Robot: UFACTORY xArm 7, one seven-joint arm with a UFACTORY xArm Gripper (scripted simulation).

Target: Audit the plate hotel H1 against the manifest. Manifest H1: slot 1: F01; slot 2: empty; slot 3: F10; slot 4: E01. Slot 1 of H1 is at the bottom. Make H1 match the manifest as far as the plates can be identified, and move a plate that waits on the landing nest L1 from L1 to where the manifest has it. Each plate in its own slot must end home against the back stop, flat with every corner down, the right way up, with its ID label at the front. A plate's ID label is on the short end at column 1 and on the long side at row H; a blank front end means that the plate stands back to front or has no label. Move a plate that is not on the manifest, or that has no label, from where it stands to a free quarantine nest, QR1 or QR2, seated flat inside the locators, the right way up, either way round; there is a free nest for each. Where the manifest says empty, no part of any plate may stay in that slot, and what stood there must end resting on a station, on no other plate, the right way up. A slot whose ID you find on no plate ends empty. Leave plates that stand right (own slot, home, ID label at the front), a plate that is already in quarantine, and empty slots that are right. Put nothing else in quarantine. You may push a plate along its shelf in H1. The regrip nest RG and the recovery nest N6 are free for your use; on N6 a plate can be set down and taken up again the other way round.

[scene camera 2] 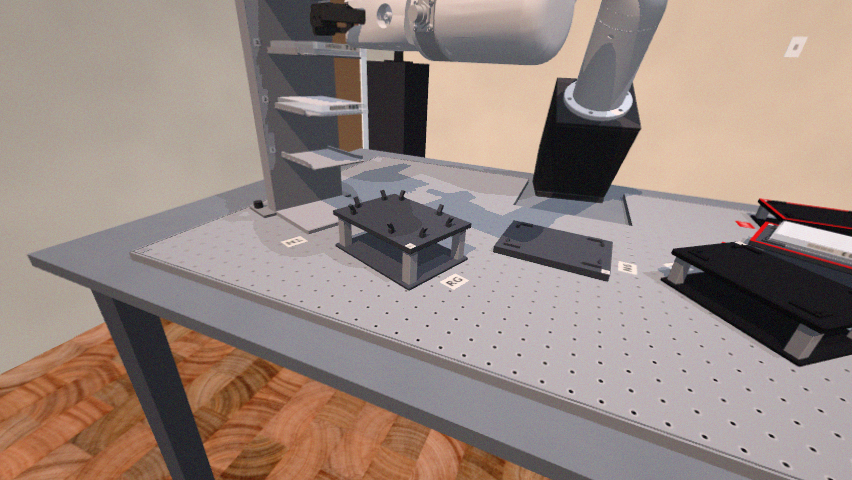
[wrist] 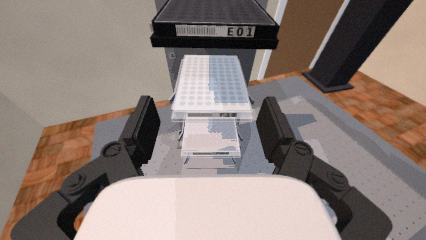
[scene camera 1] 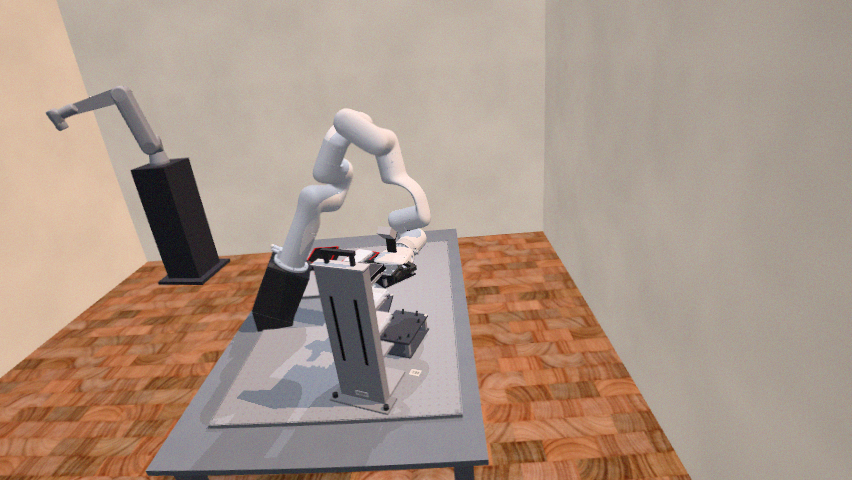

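Observation:
Seen: my gripper (wrist: 208, 109); a white plate (scene camera 2: 320, 106) and another white plate (scene camera 2: 313, 47). A regrip nest RG (scene camera 1: 402, 324) is visible, as is a plate hotel H1 (scene camera 1: 344, 286).

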